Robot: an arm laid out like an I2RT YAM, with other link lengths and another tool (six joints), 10 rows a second.
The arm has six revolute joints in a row. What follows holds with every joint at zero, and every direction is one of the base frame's.
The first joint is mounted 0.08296 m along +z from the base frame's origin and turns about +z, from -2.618 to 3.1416 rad.
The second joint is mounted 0.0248 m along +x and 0.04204 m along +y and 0.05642 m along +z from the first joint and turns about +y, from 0 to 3.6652 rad.
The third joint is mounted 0.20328 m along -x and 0.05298 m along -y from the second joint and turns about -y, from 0 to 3.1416 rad.
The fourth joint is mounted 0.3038 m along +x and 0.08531 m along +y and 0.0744 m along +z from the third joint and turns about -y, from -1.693 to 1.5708 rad.
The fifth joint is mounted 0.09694 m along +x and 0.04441 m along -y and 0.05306 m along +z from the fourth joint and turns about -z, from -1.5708 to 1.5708 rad.
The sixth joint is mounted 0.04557 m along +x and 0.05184 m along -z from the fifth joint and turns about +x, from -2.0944 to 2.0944 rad.
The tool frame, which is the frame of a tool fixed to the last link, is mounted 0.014 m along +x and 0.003 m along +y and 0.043 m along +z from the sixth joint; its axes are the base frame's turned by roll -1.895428, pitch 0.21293 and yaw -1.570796 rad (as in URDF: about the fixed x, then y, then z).
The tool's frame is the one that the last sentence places.
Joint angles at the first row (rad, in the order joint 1, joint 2, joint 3, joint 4, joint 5, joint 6):
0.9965, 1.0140, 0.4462, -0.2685, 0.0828, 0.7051
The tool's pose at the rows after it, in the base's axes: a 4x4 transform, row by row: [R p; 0 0 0 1], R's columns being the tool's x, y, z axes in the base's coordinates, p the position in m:
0.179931, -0.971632, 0.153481, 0.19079; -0.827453, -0.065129, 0.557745, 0.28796; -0.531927, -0.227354, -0.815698, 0.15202; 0, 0, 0, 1
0.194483, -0.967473, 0.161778, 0.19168; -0.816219, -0.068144, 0.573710, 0.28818; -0.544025, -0.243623, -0.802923, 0.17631; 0, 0, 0, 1
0.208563, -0.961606, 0.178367, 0.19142; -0.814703, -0.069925, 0.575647, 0.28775; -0.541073, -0.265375, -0.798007, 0.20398; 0, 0, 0, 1
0.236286, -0.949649, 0.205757, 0.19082; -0.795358, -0.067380, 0.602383, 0.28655; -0.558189, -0.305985, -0.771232, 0.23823; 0, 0, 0, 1
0.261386, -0.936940, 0.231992, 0.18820; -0.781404, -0.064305, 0.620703, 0.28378; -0.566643, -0.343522, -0.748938, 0.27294; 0, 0, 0, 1
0.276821, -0.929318, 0.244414, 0.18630; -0.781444, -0.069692, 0.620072, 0.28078; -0.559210, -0.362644, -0.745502, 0.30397; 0, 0, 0, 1
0.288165, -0.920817, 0.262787, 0.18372; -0.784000, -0.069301, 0.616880, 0.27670; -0.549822, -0.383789, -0.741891, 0.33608; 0, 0, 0, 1
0.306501, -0.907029, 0.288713, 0.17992; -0.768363, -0.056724, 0.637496, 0.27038; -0.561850, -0.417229, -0.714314, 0.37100; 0, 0, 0, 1
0.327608, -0.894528, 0.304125, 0.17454; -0.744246, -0.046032, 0.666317, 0.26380; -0.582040, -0.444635, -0.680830, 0.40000; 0, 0, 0, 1
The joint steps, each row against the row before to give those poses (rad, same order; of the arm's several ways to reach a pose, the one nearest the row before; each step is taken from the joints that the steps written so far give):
-0.0108, -0.0722, 0.0335, -0.0485, -0.0065, -0.0017
-0.0038, -0.0391, 0.0445, -0.0590, -0.0062, -0.0099
0.0002, -0.0278, 0.0644, -0.0771, 0.0103, -0.0144
-0.0017, -0.0335, 0.0663, -0.0492, 0.0035, -0.0174
0.0017, -0.0222, 0.0785, -0.0590, 0.0096, -0.0169
-0.0012, 0.0082, 0.0991, -0.0796, 0.0062, -0.0185
0.0003, 0.0183, 0.1099, -0.0800, 0.0143, -0.0160
-0.0010, 0.0073, 0.1006, -0.0490, 0.0074, -0.0105
0.0015, 0.0003, 0.0780, -0.0295, -0.0033, -0.0044

